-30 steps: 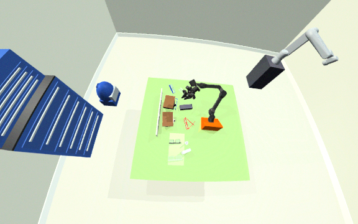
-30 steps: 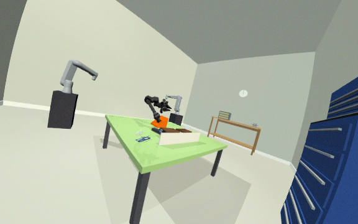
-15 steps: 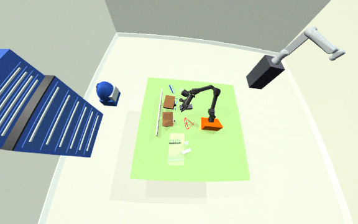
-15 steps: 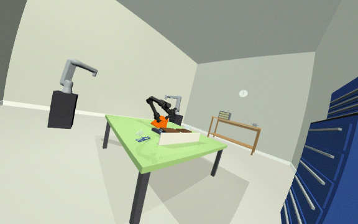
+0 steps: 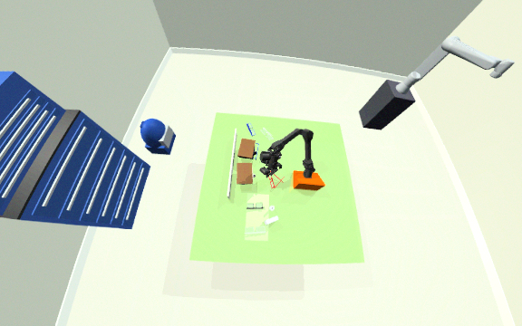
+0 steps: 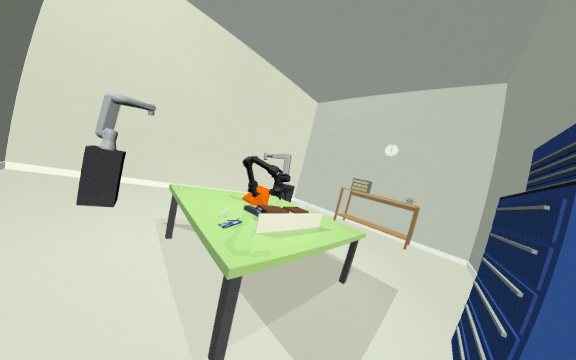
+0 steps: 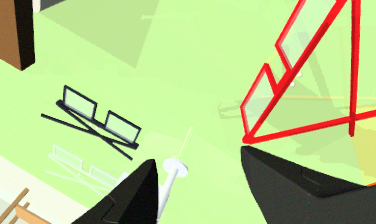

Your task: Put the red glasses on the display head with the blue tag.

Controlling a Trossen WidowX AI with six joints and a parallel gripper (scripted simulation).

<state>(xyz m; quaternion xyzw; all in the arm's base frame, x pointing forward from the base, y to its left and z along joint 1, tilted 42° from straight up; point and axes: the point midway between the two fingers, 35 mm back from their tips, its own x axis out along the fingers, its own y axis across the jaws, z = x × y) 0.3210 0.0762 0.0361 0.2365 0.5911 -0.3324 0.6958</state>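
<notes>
My gripper tip is 50 mm past the white peg, 210 mm to the right of it and 110 mm above it. Round my gripper tip: display head: 160 mm ahead, 30 mm to the right, 80 mm below; then long white panel: 300 mm ahead, 130 mm to the right, 80 mm below; then dark case: 30 mm behind, 240 mm to the right, 110 mm below.
</notes>
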